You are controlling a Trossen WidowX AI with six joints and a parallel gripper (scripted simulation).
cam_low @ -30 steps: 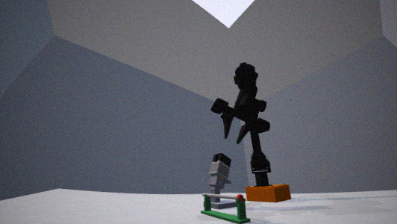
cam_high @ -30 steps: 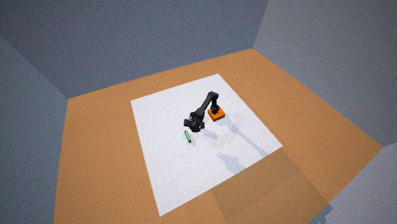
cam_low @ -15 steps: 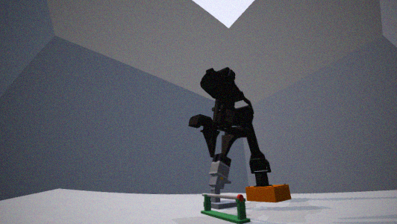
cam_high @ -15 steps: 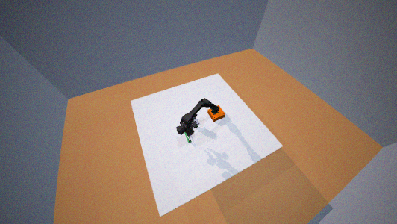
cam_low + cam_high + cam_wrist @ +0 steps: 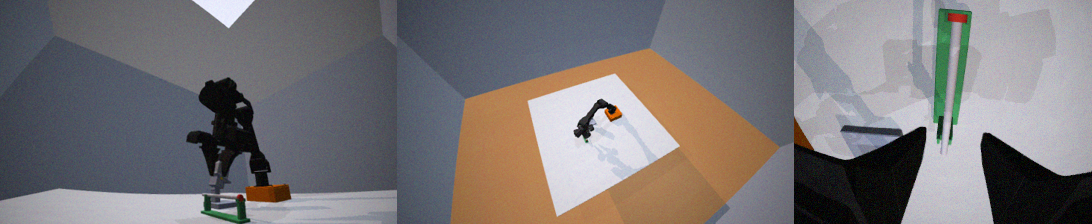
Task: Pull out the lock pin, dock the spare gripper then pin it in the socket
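My gripper tip is 1 cm to the right of the green cradle and 7 cm above it. The rest, counted from my gripper tip: grey mount 13 cm behind, 11 cm to the right, 4 cm below; spare gripper 13 cm behind, 11 cm to the right, 3 cm above.
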